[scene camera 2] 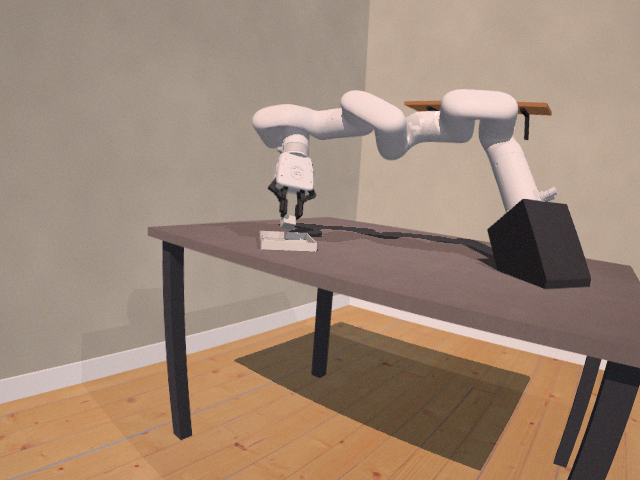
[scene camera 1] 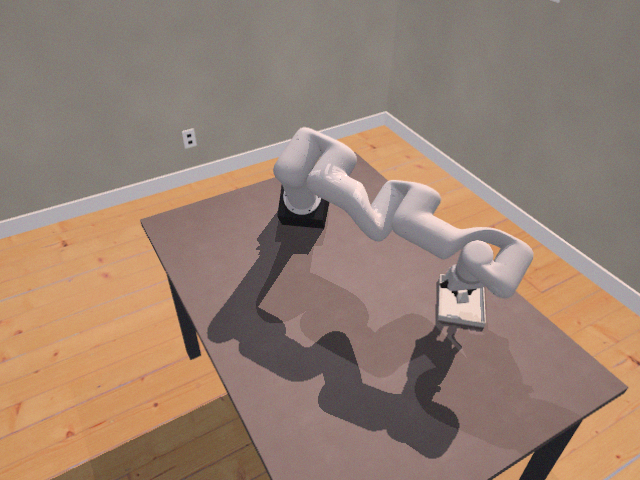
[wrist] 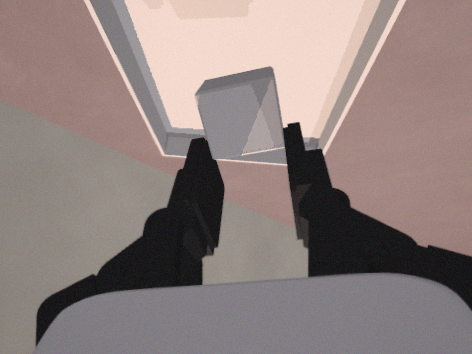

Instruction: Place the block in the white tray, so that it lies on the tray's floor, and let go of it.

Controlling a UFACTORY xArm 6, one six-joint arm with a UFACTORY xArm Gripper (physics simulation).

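Frame: origin at the arm's base, x ahead, y left, z up, level; millimetres.
Seen in the pictures: gripper, between the fingertips: (scene camera 2: 290, 216) (scene camera 1: 461, 291) (wrist: 251, 156); arm's base, origin of its link: (scene camera 2: 526, 216) (scene camera 1: 302, 196).
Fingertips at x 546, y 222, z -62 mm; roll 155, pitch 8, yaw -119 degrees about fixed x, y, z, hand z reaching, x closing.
Offsets run from my fingertips to a thing's top centre. Level surfaces: height alone.
The block {13 mm ahead, 4 mm right, 6 mm up} (scene camera 1: 462, 297) (scene camera 2: 287, 222) (wrist: 237, 120) is light grey and box-shaped. It is held at the fingertips, slightly turned in the wrist view. My gripper (scene camera 1: 463, 293) (scene camera 2: 291, 216) (wrist: 251, 156) points down and is shut on the block. The white tray {9 mm back, 22 mm left, 48 mm down} (scene camera 1: 461, 323) (scene camera 2: 287, 246) (wrist: 127, 50) is shallow and open-topped, and it sits on the table below. In scene camera 2 the block hangs a little above the tray's rim. In the wrist view it overlaps the tray's floor and the near wall. The arm hides part of the tray in scene camera 1.
The brown table {68 mm down} (scene camera 1: 217, 248) (scene camera 2: 392, 263) carries the tray and the arm's black base (scene camera 1: 302, 217) (scene camera 2: 542, 248). The table's edge runs beyond the tray. A wooden wall shelf (scene camera 2: 537, 107) shows behind the arm. Dark arm shadows cross the table top.
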